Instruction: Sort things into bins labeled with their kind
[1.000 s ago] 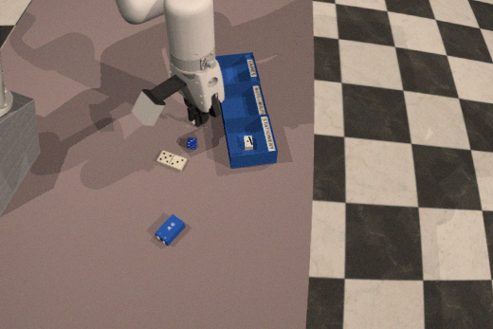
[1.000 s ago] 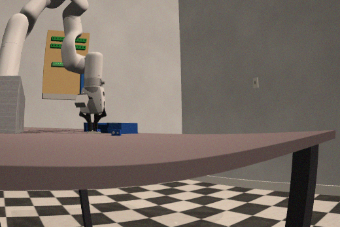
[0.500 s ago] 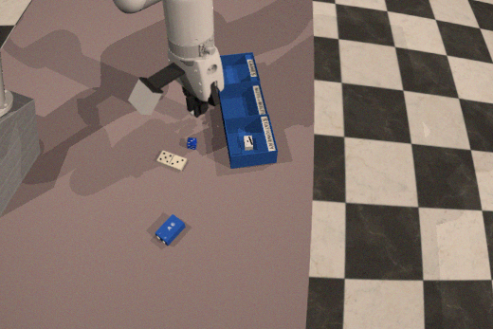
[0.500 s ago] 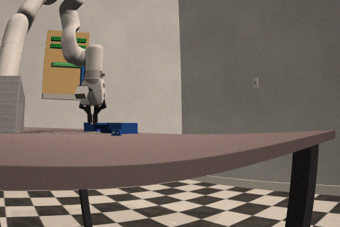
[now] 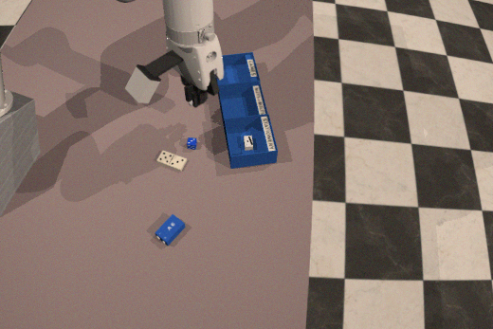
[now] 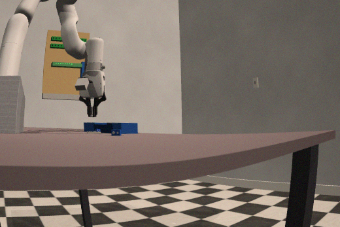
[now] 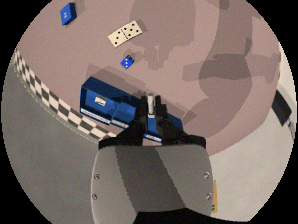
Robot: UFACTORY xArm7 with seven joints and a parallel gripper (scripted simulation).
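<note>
My gripper is now 80 mm short of the blue three-part bin, 30 mm to the right of it and 60 mm above it. From my hand the other things lie so: blue die (60 mm to the right, 70 mm below); bolt (20 mm below); white sharpener (100 mm ahead, 50 mm to the right, 70 mm below).
</note>
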